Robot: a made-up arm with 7 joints.
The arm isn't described. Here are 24 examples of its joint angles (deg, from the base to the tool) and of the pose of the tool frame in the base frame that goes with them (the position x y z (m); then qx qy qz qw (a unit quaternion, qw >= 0)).
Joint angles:
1: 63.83 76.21 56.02 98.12 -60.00 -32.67 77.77
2: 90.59 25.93 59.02 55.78 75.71 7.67 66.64
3: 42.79 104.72 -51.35 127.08 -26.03 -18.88 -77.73
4: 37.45 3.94 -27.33 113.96 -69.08 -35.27 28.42
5: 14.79 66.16 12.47 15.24 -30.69 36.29 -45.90
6: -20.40 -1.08 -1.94 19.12 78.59 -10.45 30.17
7: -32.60 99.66 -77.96 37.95 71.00 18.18 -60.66
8: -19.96 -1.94 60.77 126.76 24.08 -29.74 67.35
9: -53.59 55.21 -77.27 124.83 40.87 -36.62 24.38
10: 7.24 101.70 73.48 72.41 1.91 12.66 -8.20
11: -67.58 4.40 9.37 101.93 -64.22 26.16 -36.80
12: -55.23 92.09 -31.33 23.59 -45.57 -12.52 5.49
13: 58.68 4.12 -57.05 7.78 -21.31 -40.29 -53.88
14: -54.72 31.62 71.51 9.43 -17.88 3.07 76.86
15: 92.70 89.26 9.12 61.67 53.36 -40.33 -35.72
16: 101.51 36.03 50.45 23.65 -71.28 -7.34 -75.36
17: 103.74 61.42 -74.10 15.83 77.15 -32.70 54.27
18: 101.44 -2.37 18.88 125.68 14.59 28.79 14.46
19: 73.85 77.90 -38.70 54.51 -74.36 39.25 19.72
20: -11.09 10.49 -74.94 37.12 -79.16 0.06 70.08
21: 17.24 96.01 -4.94 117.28 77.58 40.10 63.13
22: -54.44 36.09 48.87 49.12 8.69 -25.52 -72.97
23: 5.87 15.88 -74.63 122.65 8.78 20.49 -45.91
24: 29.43 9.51 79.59 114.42 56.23 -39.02 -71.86
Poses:
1: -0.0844 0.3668 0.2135 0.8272 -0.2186 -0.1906 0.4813
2: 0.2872 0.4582 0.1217 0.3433 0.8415 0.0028 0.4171
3: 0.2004 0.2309 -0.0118 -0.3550 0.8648 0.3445 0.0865
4: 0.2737 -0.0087 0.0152 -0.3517 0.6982 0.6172 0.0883
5: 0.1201 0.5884 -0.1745 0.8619 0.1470 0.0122 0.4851
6: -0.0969 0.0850 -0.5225 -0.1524 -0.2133 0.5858 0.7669
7: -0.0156 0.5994 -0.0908 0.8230 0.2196 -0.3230 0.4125
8: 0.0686 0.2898 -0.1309 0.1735 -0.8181 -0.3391 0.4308
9: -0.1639 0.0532 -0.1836 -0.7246 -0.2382 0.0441 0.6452
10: 0.0348 0.3835 0.3265 0.7230 -0.6717 0.1124 0.1161
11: -0.0806 0.1578 -0.3246 0.5837 -0.1684 -0.4345 0.6649
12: 0.0222 0.6155 -0.1007 0.1380 0.5014 -0.7663 0.3773
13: 0.4697 0.1049 -0.2618 0.3095 -0.8308 -0.2766 0.3708
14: -0.3451 0.4155 -0.2619 -0.1585 0.0430 0.3472 0.9233
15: -0.0452 0.4909 0.2406 -0.2276 0.7747 -0.4093 0.4249
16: 0.3446 0.4711 0.1429 0.6535 -0.4456 0.6058 0.0863
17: 0.3030 0.5270 0.0956 0.1431 -0.8795 -0.1907 0.4119
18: 0.0557 0.1672 0.2301 0.1030 0.9763 0.0381 0.1867
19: 0.2677 0.4808 0.1071 0.8716 0.0544 -0.1132 0.4739
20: -0.0540 0.0260 -0.5030 -0.1826 0.3716 -0.8969 0.1554
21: 0.2381 0.2316 0.0661 -0.3650 -0.2912 -0.4945 0.7331
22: -0.1341 0.4871 -0.2664 0.8746 -0.2629 0.1701 0.3702
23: 0.0790 -0.0899 -0.1600 -0.1793 -0.6823 -0.2092 0.6771
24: 0.0898 0.3683 -0.0657 0.0132 0.4198 -0.8164 0.3964
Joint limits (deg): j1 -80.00..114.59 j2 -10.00..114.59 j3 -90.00..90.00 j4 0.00..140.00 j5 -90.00..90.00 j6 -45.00..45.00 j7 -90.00..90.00
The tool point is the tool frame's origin. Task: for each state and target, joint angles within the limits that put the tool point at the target. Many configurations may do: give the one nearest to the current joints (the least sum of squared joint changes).
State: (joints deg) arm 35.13 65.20 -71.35 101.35 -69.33 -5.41 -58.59
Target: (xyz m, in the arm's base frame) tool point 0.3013 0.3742 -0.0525
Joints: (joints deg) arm 50.58 82.92 -56.76 80.32 -69.33 -5.41 -58.59
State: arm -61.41 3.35 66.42 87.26 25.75 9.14 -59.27
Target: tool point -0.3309 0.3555 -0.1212
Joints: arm -78.46 -0.40 78.57 71.91 25.75 9.14 -59.27
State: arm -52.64 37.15 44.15 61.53 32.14 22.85 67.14
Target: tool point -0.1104 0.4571 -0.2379
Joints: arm -63.66 31.10 50.87 68.87 32.14 22.85 67.14
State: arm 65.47 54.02 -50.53 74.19 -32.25 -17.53 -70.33
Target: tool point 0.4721 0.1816 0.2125
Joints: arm 104.99 19.75 -48.51 26.72 -32.25 -17.53 -70.33
